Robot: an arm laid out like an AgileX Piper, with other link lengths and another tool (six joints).
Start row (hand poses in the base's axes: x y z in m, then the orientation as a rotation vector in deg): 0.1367 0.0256 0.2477 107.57 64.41 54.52
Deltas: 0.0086 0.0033 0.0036 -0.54 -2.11 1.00; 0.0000 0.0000 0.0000 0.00 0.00 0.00; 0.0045 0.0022 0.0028 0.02 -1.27 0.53; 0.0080 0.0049 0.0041 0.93 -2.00 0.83; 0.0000 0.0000 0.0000 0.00 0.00 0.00; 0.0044 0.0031 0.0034 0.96 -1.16 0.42; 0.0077 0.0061 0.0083 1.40 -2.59 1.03; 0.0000 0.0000 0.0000 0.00 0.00 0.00; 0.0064 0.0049 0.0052 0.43 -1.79 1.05; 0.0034 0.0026 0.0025 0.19 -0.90 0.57; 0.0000 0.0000 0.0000 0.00 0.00 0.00; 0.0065 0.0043 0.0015 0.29 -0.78 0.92; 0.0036 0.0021 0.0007 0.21 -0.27 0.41; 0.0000 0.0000 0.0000 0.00 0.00 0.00; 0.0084 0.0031 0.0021 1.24 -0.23 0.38; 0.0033 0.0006 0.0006 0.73 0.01 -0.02; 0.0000 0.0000 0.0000 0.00 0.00 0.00; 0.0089 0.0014 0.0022 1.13 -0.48 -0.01; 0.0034 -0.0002 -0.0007 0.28 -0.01 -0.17
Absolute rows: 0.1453 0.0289 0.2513 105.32 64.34 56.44; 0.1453 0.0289 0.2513 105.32 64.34 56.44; 0.1498 0.0311 0.2541 104.25 64.11 57.79; 0.1578 0.0360 0.2582 103.26 63.44 60.55; 0.1578 0.0360 0.2582 103.26 63.44 60.55; 0.1622 0.0391 0.2616 103.02 62.84 62.41; 0.1699 0.0452 0.2699 101.82 61.82 66.07; 0.1699 0.0452 0.2699 101.82 61.82 66.07; 0.1763 0.0501 0.2751 100.42 61.65 68.39; 0.1797 0.0527 0.2776 99.67 61.61 69.56; 0.1797 0.0527 0.2776 99.67 61.61 69.56; 0.1862 0.0570 0.2791 98.96 61.94 70.92; 0.1898 0.0591 0.2798 98.76 62.09 71.53; 0.1898 0.0591 0.2798 98.76 62.09 71.53; 0.1982 0.0622 0.2819 99.37 61.77 72.85; 0.2015 0.0628 0.2825 99.93 61.42 73.37; 0.2015 0.0628 0.2825 99.93 61.42 73.37; 0.2104 0.0642 0.2847 100.38 60.61 74.56; 0.2138 0.0640 0.2840 100.63 60.30 74.67
